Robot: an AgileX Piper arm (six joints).
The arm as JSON. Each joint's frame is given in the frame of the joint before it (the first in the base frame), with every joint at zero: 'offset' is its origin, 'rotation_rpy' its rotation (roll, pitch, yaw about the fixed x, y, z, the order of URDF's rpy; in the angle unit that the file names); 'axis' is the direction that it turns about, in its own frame. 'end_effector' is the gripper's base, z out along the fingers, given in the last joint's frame.
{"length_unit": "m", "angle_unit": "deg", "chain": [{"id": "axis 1", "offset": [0.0, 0.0, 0.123], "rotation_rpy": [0.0, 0.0, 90.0], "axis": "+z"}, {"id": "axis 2", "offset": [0.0, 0.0, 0.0], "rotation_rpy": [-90.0, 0.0, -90.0], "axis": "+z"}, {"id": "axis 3", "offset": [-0.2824, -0.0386, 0.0], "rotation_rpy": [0.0, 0.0, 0.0], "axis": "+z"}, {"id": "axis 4", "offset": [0.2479, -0.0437, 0.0], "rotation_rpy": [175.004, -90.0, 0.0], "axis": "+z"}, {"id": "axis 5", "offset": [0.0, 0.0, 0.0], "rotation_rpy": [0.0, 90.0, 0.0], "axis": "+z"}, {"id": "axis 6", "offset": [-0.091, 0.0, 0.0], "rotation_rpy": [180.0, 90.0, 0.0], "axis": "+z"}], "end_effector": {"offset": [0.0, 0.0, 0.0], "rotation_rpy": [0.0, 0.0, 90.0]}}
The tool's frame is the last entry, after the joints.
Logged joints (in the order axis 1, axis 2, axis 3, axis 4, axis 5, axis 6), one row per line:
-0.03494 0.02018 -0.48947 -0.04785 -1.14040 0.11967
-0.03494 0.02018 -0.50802 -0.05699 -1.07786 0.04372
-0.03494 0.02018 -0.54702 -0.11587 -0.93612 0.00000
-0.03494 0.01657 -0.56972 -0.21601 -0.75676 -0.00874
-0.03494 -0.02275 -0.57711 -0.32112 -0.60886 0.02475
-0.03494 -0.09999 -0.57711 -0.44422 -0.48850 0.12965
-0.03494 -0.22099 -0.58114 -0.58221 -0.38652 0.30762
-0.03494 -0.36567 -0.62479 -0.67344 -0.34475 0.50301
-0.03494 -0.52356 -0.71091 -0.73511 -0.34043 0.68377
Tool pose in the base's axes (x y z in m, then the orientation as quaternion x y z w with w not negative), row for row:
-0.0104 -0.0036 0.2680 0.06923 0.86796 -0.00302 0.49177
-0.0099 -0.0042 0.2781 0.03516 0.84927 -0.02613 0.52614
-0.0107 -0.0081 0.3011 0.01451 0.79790 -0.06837 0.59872
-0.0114 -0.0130 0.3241 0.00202 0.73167 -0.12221 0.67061
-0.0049 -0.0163 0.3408 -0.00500 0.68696 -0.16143 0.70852
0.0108 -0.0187 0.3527 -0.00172 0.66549 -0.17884 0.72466
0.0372 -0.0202 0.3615 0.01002 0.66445 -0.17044 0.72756
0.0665 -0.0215 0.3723 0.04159 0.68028 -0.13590 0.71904
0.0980 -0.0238 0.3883 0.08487 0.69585 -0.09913 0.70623
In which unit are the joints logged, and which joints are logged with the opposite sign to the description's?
The joints are logged in radians. Opposite sign: axis 2, axis 5.
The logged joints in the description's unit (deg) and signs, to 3 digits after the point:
-2.002 -1.156 -28.045 -2.742 65.340 6.857
-2.002 -1.156 -29.107 -3.265 61.757 2.505
-2.002 -1.156 -31.342 -6.639 53.636 0.000
-2.002 -0.949 -32.643 -12.376 43.359 -0.501
-2.002 1.303 -33.066 -18.399 34.885 1.418
-2.002 5.729 -33.066 -25.452 27.989 7.428
-2.002 12.662 -33.297 -33.358 22.146 17.625
-2.002 20.951 -35.798 -38.585 19.753 28.820
-2.002 29.998 -40.732 -42.119 19.505 39.177

